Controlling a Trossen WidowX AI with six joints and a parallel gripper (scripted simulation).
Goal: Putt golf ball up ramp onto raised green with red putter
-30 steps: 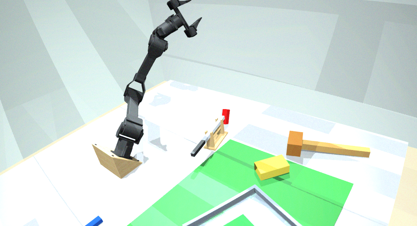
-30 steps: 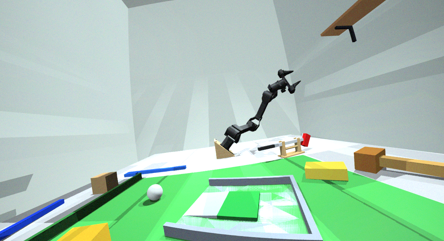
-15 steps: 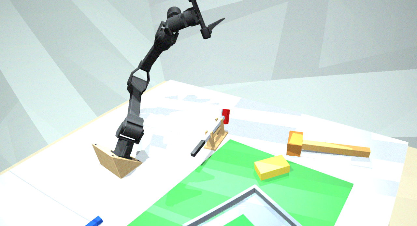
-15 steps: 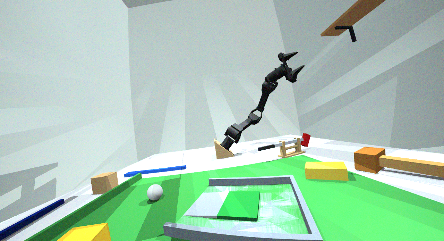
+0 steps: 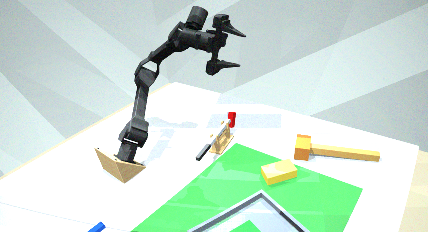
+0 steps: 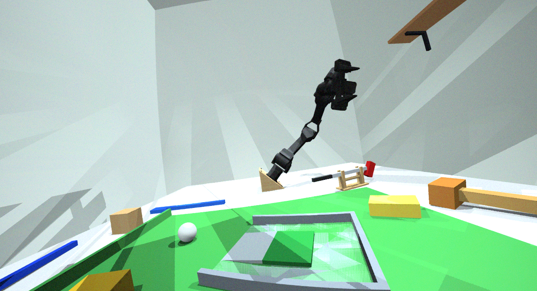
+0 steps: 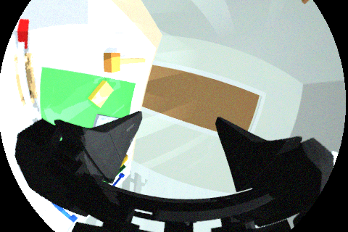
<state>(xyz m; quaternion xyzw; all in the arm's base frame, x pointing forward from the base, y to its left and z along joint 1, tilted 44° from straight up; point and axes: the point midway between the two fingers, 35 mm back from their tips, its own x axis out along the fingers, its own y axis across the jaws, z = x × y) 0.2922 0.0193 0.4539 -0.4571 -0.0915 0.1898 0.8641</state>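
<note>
Now: gripper tip 120 mm past the red putter, 40 mm to the left of it and 320 mm above it. From my gripper tip the other things lie so: wooden rack 120 mm behind, 20 mm to the right, 340 mm below; then yellow block 150 mm ahead, 60 mm to the right, 360 mm below; then grey frame 220 mm ahead, 290 mm to the right, 370 mm below.
</note>
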